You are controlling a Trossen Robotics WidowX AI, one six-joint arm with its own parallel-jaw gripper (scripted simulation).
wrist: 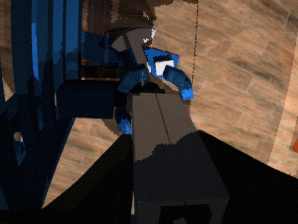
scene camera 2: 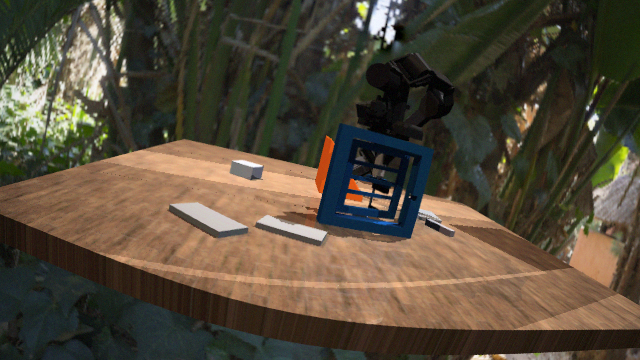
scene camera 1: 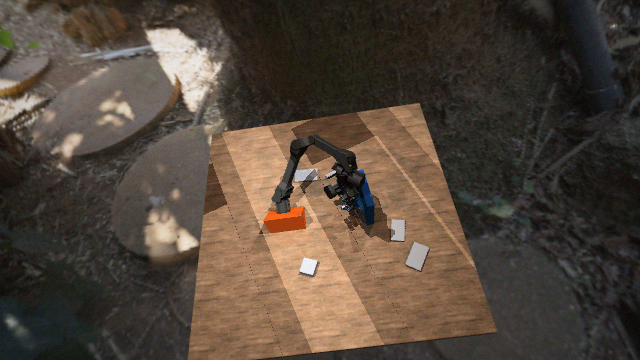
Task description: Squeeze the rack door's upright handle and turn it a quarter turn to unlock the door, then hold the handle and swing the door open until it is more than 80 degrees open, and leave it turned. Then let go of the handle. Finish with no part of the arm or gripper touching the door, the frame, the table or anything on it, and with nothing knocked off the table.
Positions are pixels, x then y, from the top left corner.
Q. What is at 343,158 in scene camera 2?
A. A blue rack.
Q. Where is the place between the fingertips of the gripper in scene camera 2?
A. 381,163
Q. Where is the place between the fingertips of the gripper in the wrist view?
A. At 161,141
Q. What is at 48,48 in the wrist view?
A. A blue rack.
